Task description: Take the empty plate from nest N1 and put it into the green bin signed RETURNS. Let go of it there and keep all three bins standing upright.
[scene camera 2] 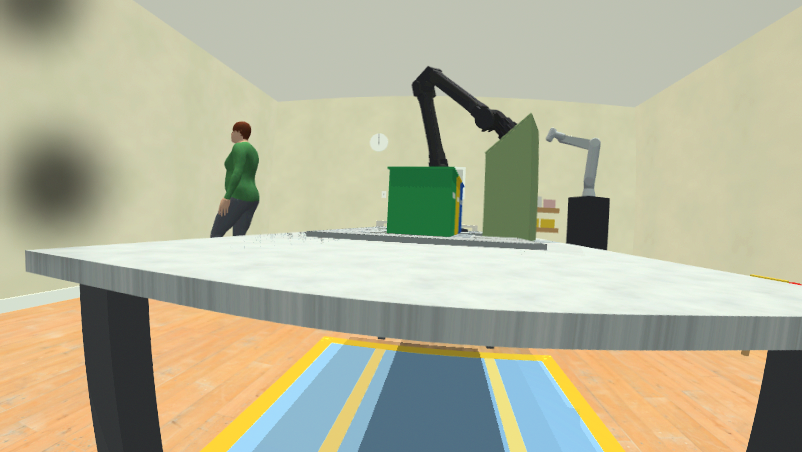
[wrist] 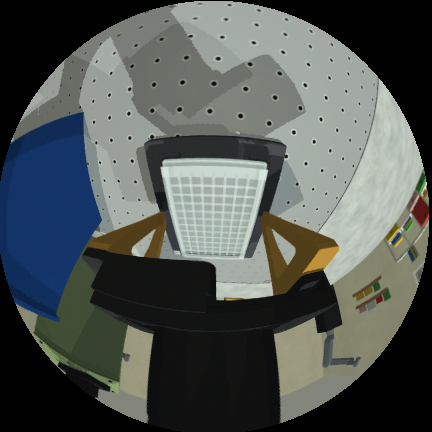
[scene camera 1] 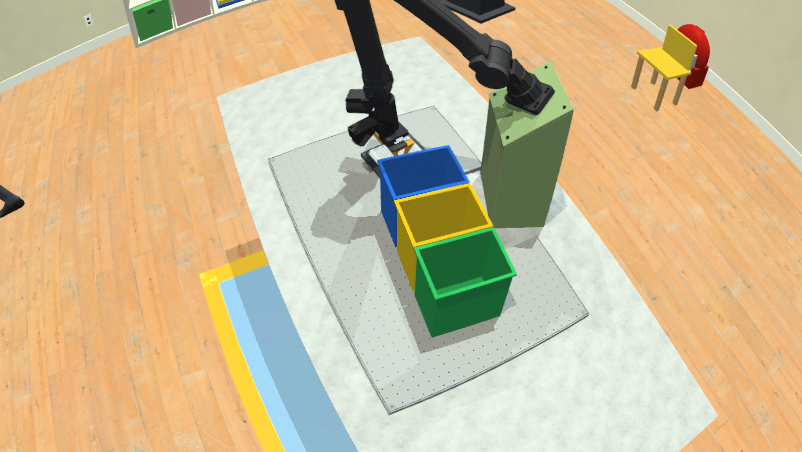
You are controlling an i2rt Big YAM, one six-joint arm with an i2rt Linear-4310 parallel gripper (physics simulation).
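Seen in the pictures: gripper, fingertip midpoint: (wrist: 213,216) (scene camera 1: 392,152); arm's base at its link origin: (scene camera 2: 515,139) (scene camera 1: 531,96).
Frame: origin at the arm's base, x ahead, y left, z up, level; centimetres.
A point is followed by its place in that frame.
Note:
A clear, pale gridded plate (scene camera 1: 380,152) @[z -32.5, x 17.4, y -34.1 cm] (wrist: 215,205) @[z -33.2, x 15.7, y -32.1 cm] sits in a dark nest frame (wrist: 215,145) @[z -33.8, x 21.0, y -33.1 cm] behind the blue bin; no N1 label is readable. My gripper (scene camera 1: 394,148) @[z -32.4, x 15.0, y -31.8 cm] (wrist: 213,216) @[z -32.4, x 15.0, y -31.8 cm] is open and empty, pointing down over the plate. Its orange fingers stand on either side of the plate's near part in the wrist view; their height against it is unclear. The green bin (scene camera 1: 466,314) @[z -28.7, x 40.3, y 17.9 cm] (scene camera 2: 421,204) @[z -27.0, x 38.9, y 18.6 cm] stands upright at the near end of the row; its sign is not readable. The yellow bin (scene camera 1: 443,216) @[z -25.7, x 26.1, y -3.0 cm] and blue bin (scene camera 1: 425,174) @[z -24.9, x 20.0, y -14.8 cm] (wrist: 45,200) @[z -27.6, x 23.8, y -17.0 cm] also stand upright.
The three bins stand in a tight row on a perforated board (scene camera 1: 359,303) @[z -35.0, x 52.6, y -3.3 cm] (wrist: 330,105) @[z -35.0, x 24.8, y -44.8 cm]. The blue bin is close beside the gripper. The green arm pedestal (scene camera 1: 525,174) @[z -16.0, x 8.5, y 6.9 cm] (scene camera 2: 509,190) @[z -19.9, x 7.0, y 8.3 cm] stands to the right of the bins. A thin dark edge (scene camera 1: 473,169) @[z -35.3, x 1.2, y -13.7 cm] shows beyond the blue bin.

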